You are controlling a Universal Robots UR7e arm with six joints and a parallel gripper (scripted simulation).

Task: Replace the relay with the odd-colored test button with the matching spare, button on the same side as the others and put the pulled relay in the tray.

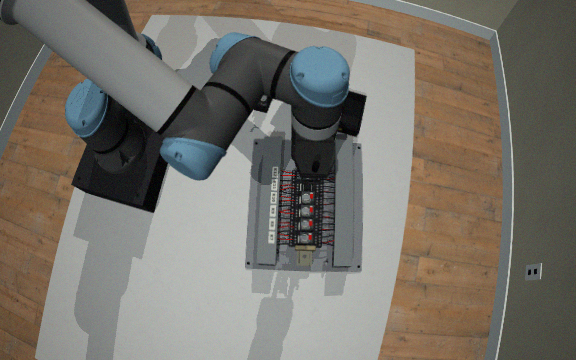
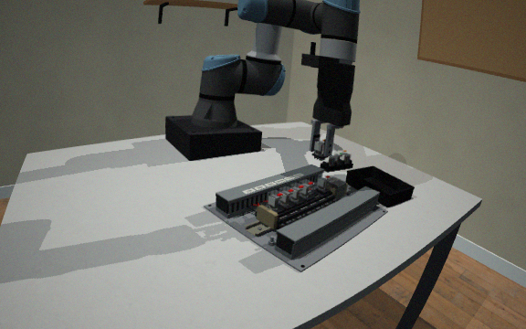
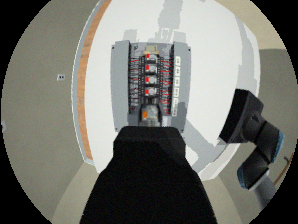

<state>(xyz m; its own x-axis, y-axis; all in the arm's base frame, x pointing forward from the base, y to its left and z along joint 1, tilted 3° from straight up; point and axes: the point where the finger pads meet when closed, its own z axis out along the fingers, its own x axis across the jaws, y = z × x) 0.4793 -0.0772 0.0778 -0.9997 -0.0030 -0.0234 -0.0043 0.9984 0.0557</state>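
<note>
Now: hand 220 mm to the right of the black tray, 130 mm above it and 60 mm short of it.
</note>
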